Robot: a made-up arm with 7 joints.
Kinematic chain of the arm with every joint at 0, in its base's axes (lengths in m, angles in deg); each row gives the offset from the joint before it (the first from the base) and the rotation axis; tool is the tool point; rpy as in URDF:
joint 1: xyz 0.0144 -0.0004 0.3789 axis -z
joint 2: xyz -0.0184 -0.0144 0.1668 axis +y
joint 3: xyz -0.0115 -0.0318 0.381 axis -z
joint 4: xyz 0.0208 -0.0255 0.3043 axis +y
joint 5: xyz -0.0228 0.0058 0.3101 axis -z
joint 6: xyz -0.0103 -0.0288 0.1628 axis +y
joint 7: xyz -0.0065 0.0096 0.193 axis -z
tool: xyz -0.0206 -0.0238 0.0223 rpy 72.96 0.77 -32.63
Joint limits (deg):
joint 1: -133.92..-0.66
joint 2: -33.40..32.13
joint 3: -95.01..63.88
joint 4: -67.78..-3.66
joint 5: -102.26..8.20
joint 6: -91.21..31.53
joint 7: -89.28..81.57
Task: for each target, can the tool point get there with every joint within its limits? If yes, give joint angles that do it. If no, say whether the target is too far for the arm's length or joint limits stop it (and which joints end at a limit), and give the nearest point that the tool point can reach.
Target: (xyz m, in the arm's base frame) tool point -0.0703 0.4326 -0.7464
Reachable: no: joint limits stop it (at a limit: joint 1, joint 2, joint 4, joint 5, joint 6) | nearest point -0.6978 0.2062 0.8318 | short by 1.713 m
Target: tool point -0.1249 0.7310 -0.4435
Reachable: no: joint limits stop it (at a limit: joint 1, joint 2, joint 3, joint 4, joint 6) | nearest point 0.0191 0.6951 1.0075 | short by 1.459 m
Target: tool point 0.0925 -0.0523 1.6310
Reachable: yes | joints -86.47 23.35 28.55 -43.65 -66.11 -77.50 9.48
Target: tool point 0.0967 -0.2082 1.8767
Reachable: yes | joints -18.69 9.89 -33.95 -25.47 -68.33 2.64 -46.24
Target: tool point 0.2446 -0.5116 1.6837
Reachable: yes | joints -62.47 -0.45 -45.01 -49.30 -63.33 2.82 -8.37
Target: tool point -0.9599 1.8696 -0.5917
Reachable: no: too far | nearest point -0.7120 0.4432 0.9358 | short by 2.105 m
